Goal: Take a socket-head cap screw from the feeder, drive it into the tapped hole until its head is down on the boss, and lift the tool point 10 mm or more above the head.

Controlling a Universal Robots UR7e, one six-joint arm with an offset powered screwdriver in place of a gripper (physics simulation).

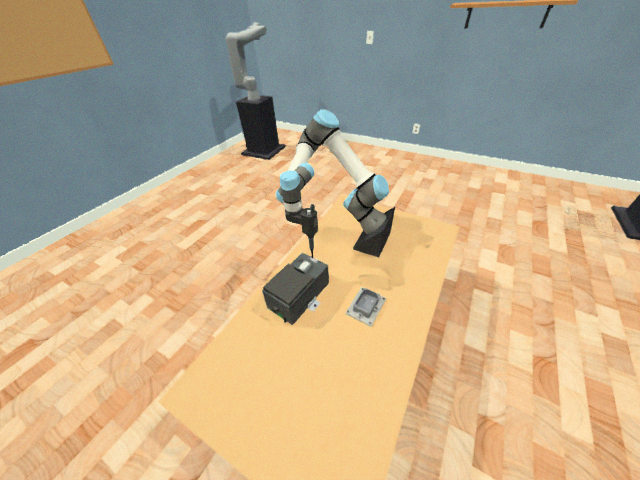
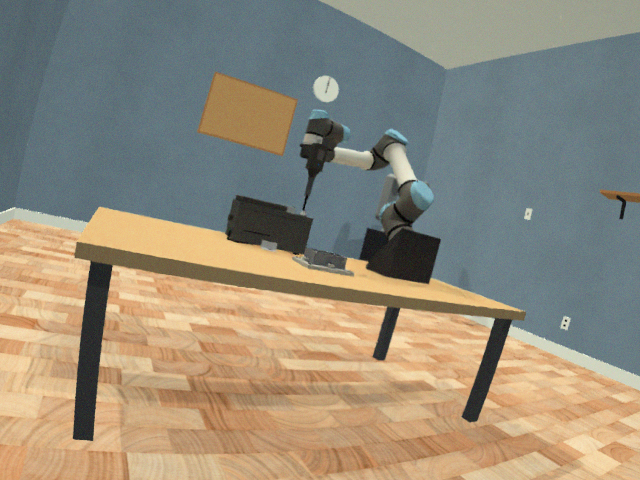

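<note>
The black screw feeder (image 1: pixel 295 284) (image 2: pixel 268 225) stands on the table, with a light pick-up part at its end nearest the robot base. My screwdriver (image 1: pixel 312 256) (image 2: pixel 303 208) points down with its tip at the top of that end of the feeder, at or just above the pick-up spot. Whether the tip touches a screw is too small to tell. A grey housing (image 1: pixel 366 301) (image 2: pixel 324 258) with a raised boxy middle sits on a flat plate beside the feeder, apart from the tool. Its tapped hole and boss cannot be made out, and no screw can be made out.
The wooden table (image 1: pixel 310 382) (image 2: pixel 155 242) carries everything. My black base mount (image 1: pixel 374 240) (image 2: pixel 408 255) stands at the end beyond the housing. A small light bracket (image 1: pixel 313 304) (image 2: pixel 268 245) sits at the feeder's side. Another grey arm on a black pedestal (image 1: pixel 258 125) stands on the floor beyond the table.
</note>
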